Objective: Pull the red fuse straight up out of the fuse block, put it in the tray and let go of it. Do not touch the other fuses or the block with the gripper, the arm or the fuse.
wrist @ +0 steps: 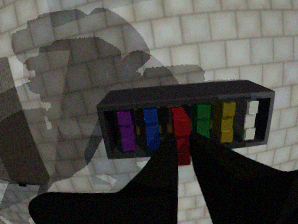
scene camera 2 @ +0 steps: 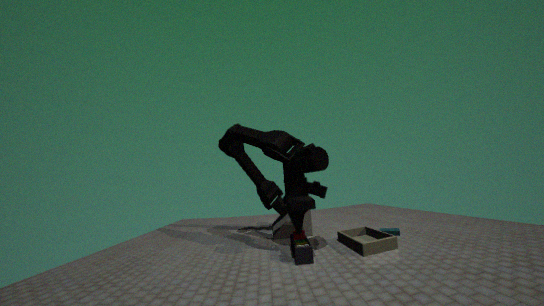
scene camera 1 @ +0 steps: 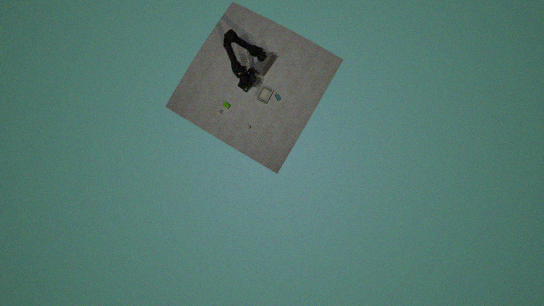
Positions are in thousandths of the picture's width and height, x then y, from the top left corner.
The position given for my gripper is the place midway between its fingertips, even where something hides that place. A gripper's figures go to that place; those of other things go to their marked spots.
Labels:
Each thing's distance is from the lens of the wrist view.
my gripper (wrist: 609, 627): 0.10 m
red fuse (wrist: 606, 542): 0.09 m

